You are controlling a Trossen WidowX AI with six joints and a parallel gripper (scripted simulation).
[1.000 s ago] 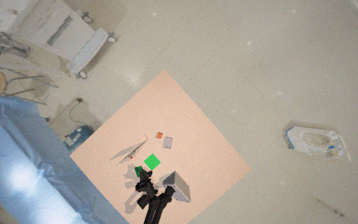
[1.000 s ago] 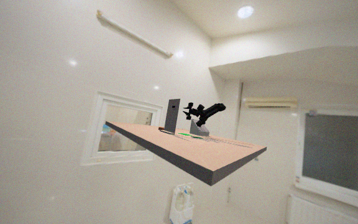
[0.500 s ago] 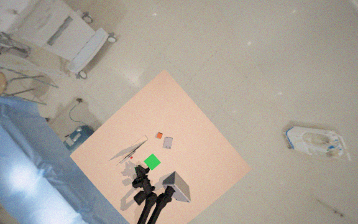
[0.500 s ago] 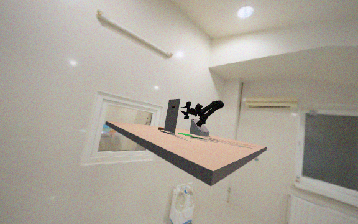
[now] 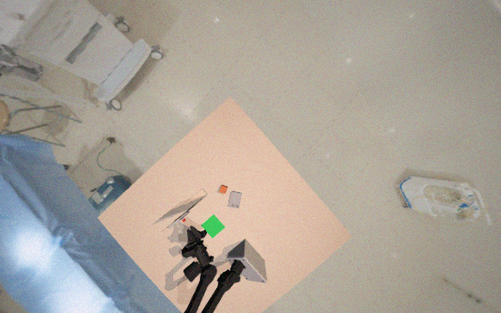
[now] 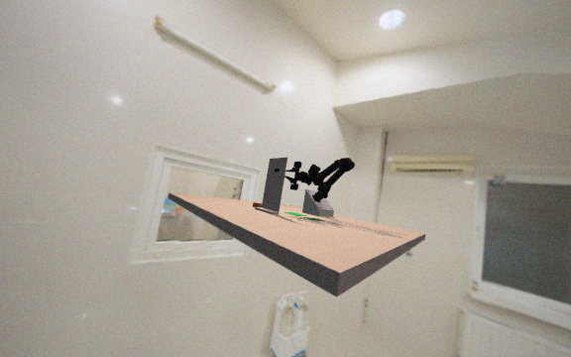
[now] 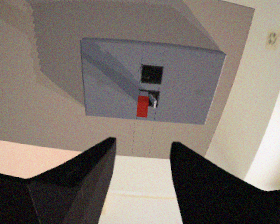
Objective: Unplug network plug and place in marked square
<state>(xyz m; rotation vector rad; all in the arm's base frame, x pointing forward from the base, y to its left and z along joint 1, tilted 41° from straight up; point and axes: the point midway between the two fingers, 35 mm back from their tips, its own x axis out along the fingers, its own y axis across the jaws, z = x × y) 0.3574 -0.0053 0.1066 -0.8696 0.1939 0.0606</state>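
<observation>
Now: the network plug 6 cm ahead of my gripper tip and 1 cm to the left of it. Also, from my gripper tip: orange block: 5 cm ahead, 19 cm to the right, 24 cm below; then green marked square: 13 cm behind, 1 cm to the left, 25 cm below; then grey upright panel: 8 cm ahead, 1 cm to the left, 10 cm below.
</observation>
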